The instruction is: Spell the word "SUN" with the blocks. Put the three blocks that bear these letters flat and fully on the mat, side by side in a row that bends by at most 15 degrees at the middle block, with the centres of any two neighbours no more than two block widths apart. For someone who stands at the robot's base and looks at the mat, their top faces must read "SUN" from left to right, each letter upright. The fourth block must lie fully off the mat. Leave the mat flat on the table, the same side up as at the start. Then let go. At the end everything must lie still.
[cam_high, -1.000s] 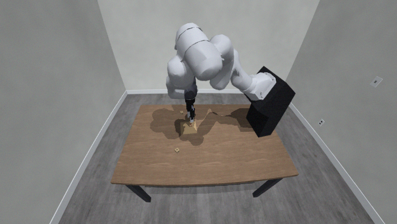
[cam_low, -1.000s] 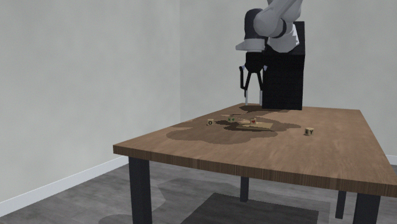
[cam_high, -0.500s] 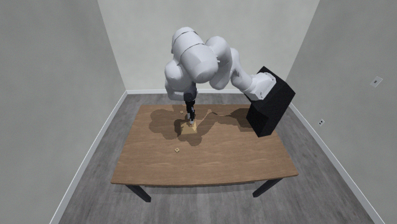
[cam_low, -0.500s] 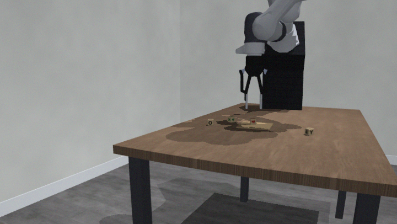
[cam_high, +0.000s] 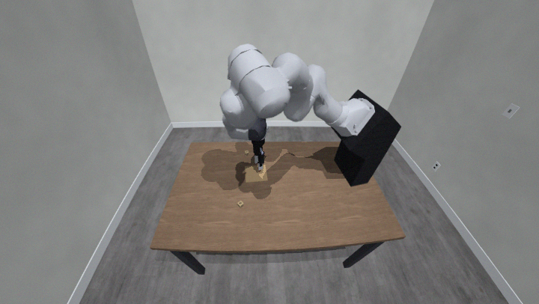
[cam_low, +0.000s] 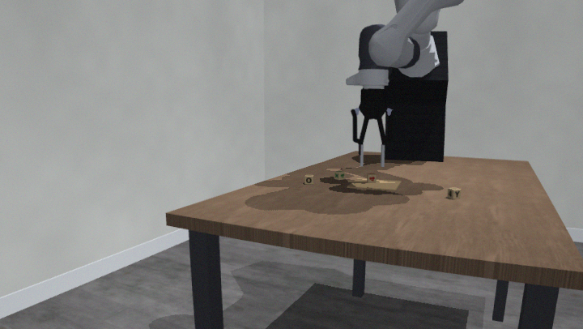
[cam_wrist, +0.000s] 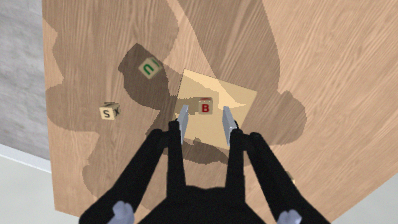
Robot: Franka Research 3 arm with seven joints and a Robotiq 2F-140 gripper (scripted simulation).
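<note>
Now: the tan mat 2 cm ahead of my hand, 1 cm to the left of it and 8 cm below it. From my hand the other things lie so: S block: 6 cm ahead, 18 cm to the right, 7 cm below; U block: 4 cm behind, 11 cm to the right, 7 cm below.
</note>
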